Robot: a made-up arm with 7 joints. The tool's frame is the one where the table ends. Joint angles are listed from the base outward.
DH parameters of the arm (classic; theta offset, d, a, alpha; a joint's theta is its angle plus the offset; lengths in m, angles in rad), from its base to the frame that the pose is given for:
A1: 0 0.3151 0 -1.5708
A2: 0 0 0 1.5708
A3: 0 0.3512 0.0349 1.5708
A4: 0 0 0.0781 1.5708
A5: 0 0.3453 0 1.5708
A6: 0 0 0.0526 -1.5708
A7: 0 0.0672 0 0
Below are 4 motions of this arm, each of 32 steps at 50 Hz.
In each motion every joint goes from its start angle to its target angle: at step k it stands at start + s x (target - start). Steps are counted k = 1, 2, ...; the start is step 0. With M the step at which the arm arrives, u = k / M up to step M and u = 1 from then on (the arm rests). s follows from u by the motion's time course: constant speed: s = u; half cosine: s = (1 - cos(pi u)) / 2; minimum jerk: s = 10 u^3 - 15 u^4 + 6 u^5.
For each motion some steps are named. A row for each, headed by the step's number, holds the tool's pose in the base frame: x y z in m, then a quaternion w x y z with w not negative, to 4 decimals.
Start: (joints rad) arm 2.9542 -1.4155 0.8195 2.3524 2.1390 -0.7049 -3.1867
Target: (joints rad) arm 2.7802 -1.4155 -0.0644 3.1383 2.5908 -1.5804 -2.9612
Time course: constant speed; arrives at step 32
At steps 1, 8, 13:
1: 0.5523 -0.2470 0.6437 0.9079 0.0648 0.0834 -0.4056
8: 0.5797 -0.1997 0.6213 0.9384 -0.0475 0.0279 -0.3412
13: 0.5960 -0.1770 0.5916 0.9496 -0.1194 0.0033 -0.2899

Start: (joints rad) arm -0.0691 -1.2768 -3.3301 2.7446 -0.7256 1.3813 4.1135
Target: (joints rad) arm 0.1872 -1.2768 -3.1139 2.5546 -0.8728 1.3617 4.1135
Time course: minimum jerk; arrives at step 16
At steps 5, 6, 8, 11, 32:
5: -0.7534 0.0807 0.3717 0.3747 -0.8132 0.3938 0.2079
6: -0.7553 0.0602 0.3637 0.3720 -0.8223 0.3785 0.2053
8: -0.7570 0.0105 0.3451 0.3658 -0.8430 0.3404 0.1994
11: -0.7522 -0.0628 0.3191 0.3569 -0.8696 0.2821 0.1921
32: -0.7456 -0.1049 0.3049 0.3518 -0.8829 0.2473 0.1885

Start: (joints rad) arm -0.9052 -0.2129 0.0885 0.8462 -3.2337 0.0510 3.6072
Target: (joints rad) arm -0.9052 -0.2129 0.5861 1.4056 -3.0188 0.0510 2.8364
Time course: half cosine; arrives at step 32
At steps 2, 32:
2: 0.2308 -0.2459 0.4897 0.1231 0.7083 -0.4677 0.5143
32: 0.3825 -0.0768 0.6983 0.2252 0.6841 -0.0099 0.6937

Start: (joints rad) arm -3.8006 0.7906 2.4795 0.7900 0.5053 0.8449 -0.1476
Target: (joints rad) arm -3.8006 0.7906 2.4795 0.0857 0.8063 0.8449 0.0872
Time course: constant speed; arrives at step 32
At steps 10, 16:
10: 0.0130 -0.2515 0.5168 0.2867 -0.6358 0.6023 -0.3884
16: 0.0303 -0.2292 0.4675 0.3437 -0.6127 0.6296 -0.3318

